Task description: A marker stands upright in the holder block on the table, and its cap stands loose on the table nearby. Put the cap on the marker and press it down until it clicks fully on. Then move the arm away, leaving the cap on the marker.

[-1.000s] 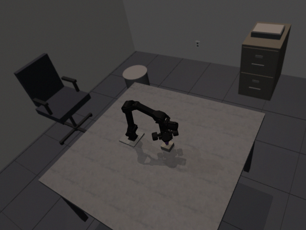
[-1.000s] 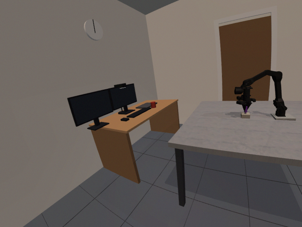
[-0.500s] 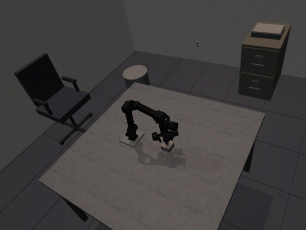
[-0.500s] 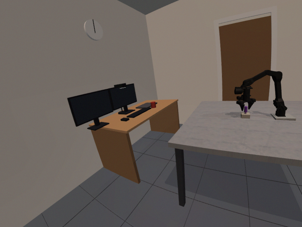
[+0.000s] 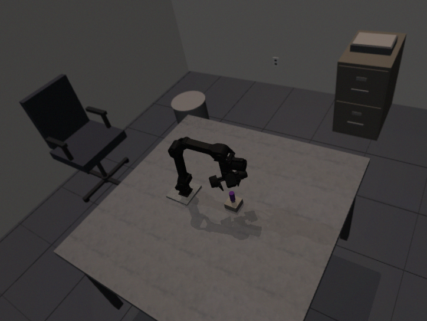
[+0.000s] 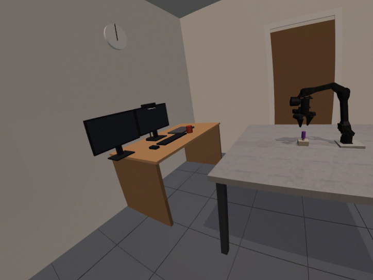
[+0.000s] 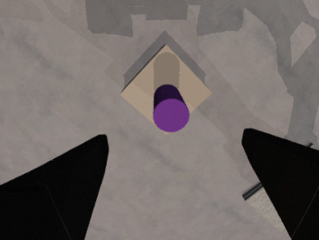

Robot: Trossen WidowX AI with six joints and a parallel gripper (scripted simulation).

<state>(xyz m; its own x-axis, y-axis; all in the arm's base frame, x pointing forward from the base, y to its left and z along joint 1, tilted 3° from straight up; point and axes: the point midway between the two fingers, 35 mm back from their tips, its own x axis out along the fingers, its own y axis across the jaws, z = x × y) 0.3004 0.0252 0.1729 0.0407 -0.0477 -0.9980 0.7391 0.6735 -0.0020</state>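
Right now my gripper tip is 70 mm above the purple cap. The rest, counted from my gripper tip: holder block: 130 mm below.
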